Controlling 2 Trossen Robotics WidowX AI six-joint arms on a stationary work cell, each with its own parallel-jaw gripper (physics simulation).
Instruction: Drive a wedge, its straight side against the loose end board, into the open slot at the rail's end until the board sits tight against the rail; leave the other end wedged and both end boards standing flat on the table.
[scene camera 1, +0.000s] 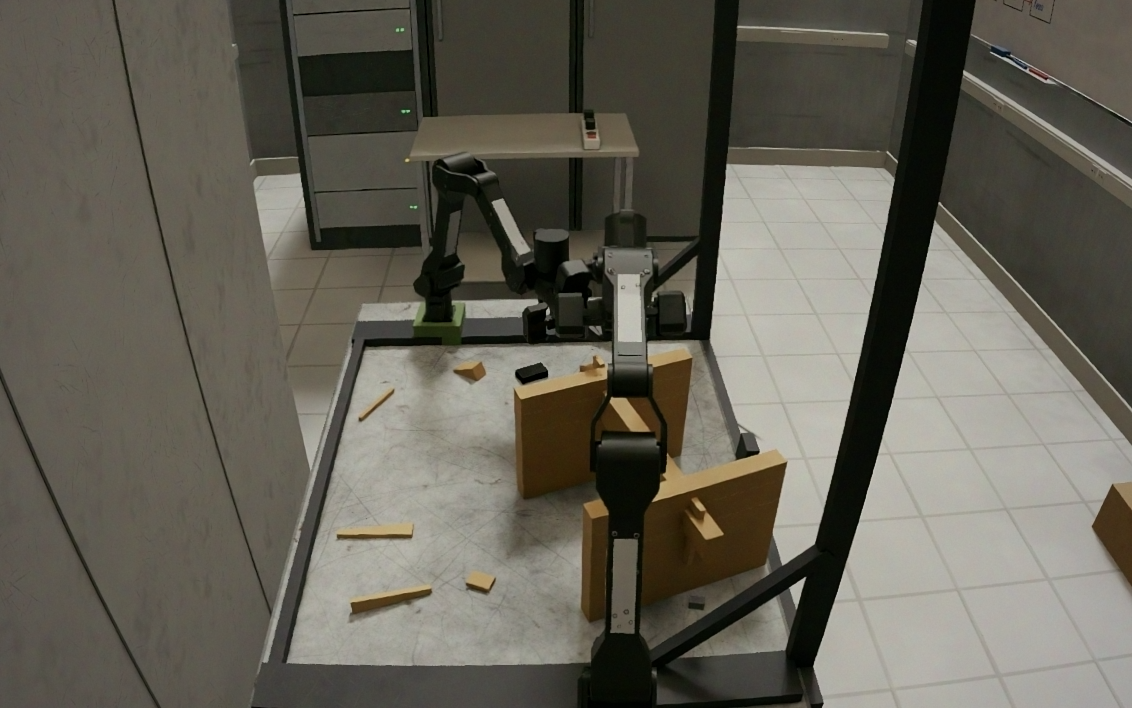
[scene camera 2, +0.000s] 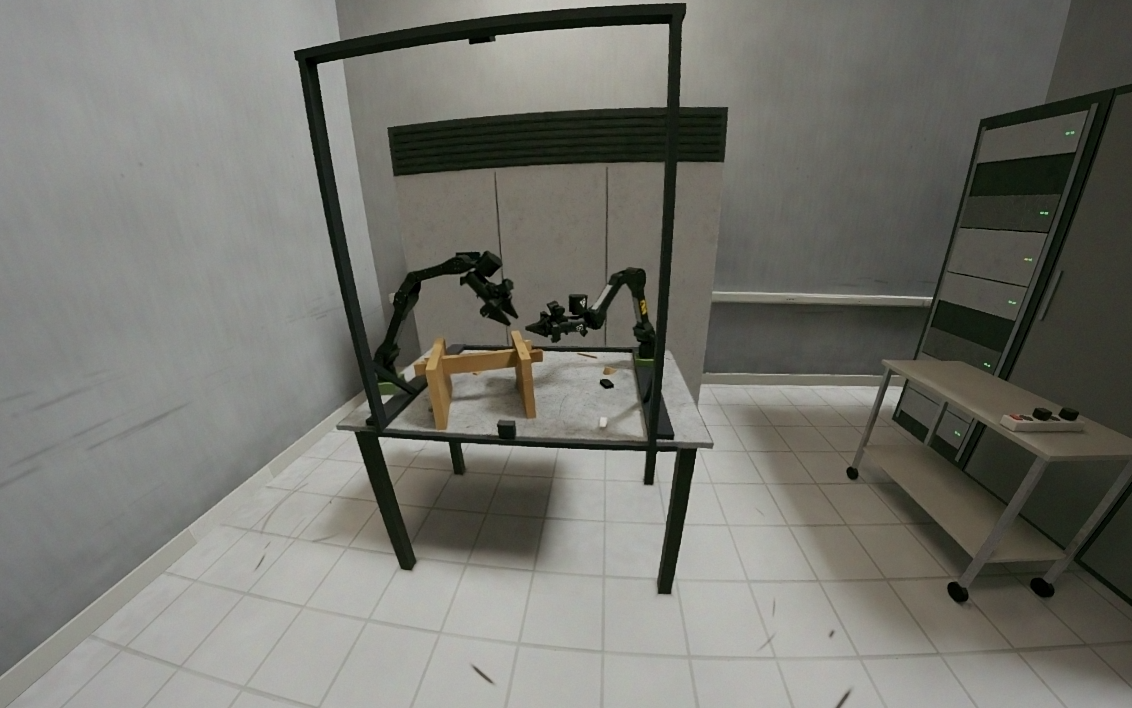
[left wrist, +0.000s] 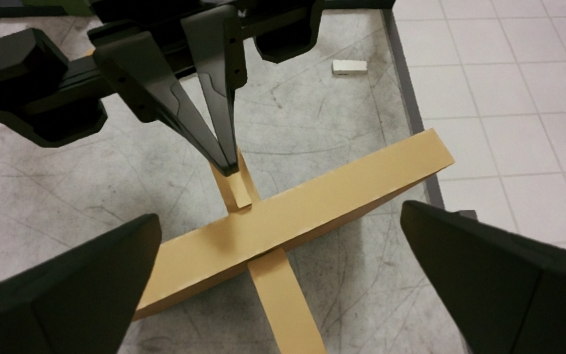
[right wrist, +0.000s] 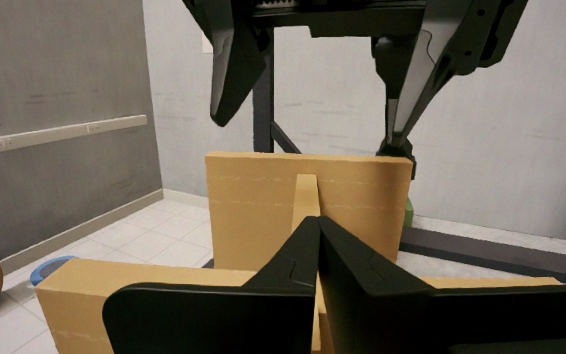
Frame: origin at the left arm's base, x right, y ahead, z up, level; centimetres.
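Seen in the pictures: left gripper, fingertip midpoint: (scene camera 2: 514, 321) (left wrist: 282, 218) (right wrist: 295, 131); right gripper, fingertip midpoint: (scene camera 1: 600, 338) (scene camera 2: 525, 328) (left wrist: 232, 172) (right wrist: 315, 226); right arm's base, link origin: (scene camera 1: 439, 314) (scene camera 2: 646, 356).
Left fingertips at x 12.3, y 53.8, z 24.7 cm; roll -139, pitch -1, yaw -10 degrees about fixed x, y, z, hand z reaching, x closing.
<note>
Offsets run from my left fingertips to a thing's top centre. "*": to the spot under its first point.
The rail @(dx +1.3, dy -12.7, dz -10.5 cm) (scene camera 1: 626, 421) (scene camera 2: 480, 361) (left wrist: 287, 300) runs through both upright end boards. The board at the rail's slotted end (scene camera 1: 550, 442) (scene camera 2: 522, 375) (left wrist: 300, 210) stands on the table; the other board @(dx +3.8, dy -26.5, dz -8.2 cm) (scene camera 1: 726, 517) (scene camera 2: 438, 384) (right wrist: 260, 200) also stands, with a wedge @(* dx +4.1, dy -29.4, dz -9.8 cm) (scene camera 1: 697, 505) in the rail outside it. A wedge @(dx -1.7, dy +4.1, dz -7.5 cm) (left wrist: 242, 194) sits low in the near slot, its top showing beside the board. My right gripper (scene camera 2: 530, 327) (left wrist: 232, 172) (right wrist: 315, 226) is shut and empty, its tips above this wedge. My left gripper (scene camera 2: 510, 318) (left wrist: 282, 218) (right wrist: 295, 131) is open above the board. The seating depth is hidden.
Loose wooden pieces @(dx -40.5, dy -6.2, dz -28.5 cm) (scene camera 1: 375, 531) @(dx -38.5, dy -21.5, dz -26.7 cm) (scene camera 1: 390, 598) @(dx -24.9, dy -20.1, dz -28.5 cm) (scene camera 1: 480, 581) @(dx -20.5, dy +36.3, dz -26.7 cm) (scene camera 1: 469, 369) and a thin stick @(dx -39.4, dy +28.5, dz -28.5 cm) (scene camera 1: 377, 404) lie left of the boards. A black block @(dx -8.3, dy +32.8, dz -28.0 cm) (scene camera 1: 531, 372) and a white block @(dx +19.2, dy +27.4, dz -28.3 cm) (left wrist: 349, 67) lie beyond the near-slot board. A dark box @(dx +23.9, dy -2.2, dz -23.7 cm) (scene camera 1: 747, 445) (scene camera 2: 505, 429) is at the table edge.
</note>
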